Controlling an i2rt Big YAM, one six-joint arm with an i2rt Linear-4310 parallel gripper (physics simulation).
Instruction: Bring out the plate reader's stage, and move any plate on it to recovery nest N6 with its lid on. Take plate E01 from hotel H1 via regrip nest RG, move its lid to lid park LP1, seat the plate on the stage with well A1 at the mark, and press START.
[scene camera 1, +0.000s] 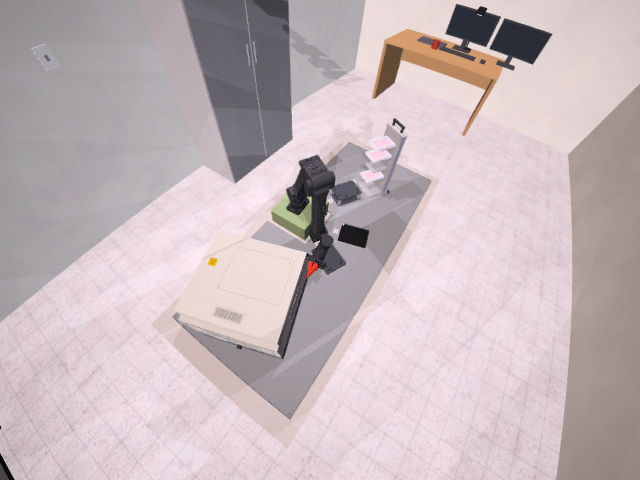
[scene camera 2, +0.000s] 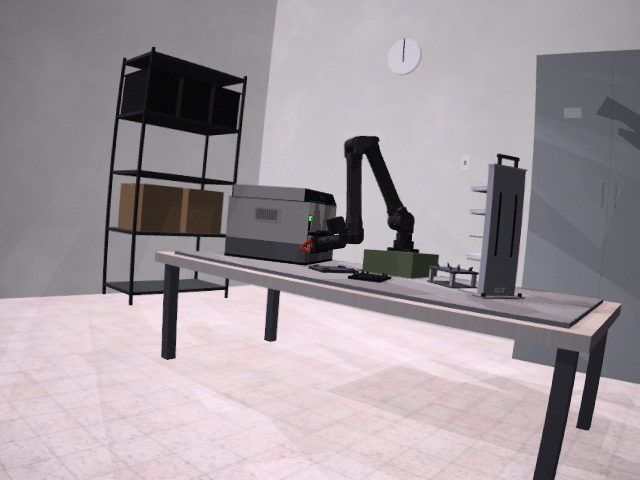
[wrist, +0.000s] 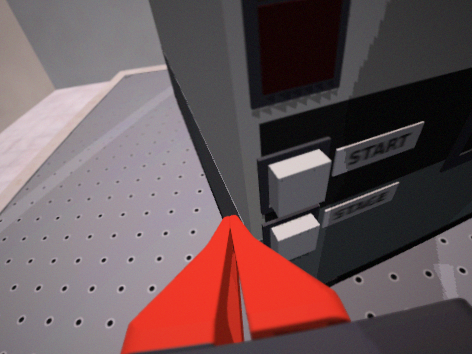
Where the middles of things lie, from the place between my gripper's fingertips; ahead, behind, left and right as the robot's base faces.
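The STAGE button (wrist: 297, 237) is 3 cm behind my hand, 2 cm to the left of it and 1 cm above it. As for the START button (wrist: 294, 184), it's 3 cm behind my hand too, 2 cm to the left of it and 4 cm above it. And the plate reader (scene camera 2: 297, 220) is 22 cm to the right of my hand, 13 cm behind it and 6 cm above it. Of the things named here, going by their middles, the plate reader is the farthest from my hand.
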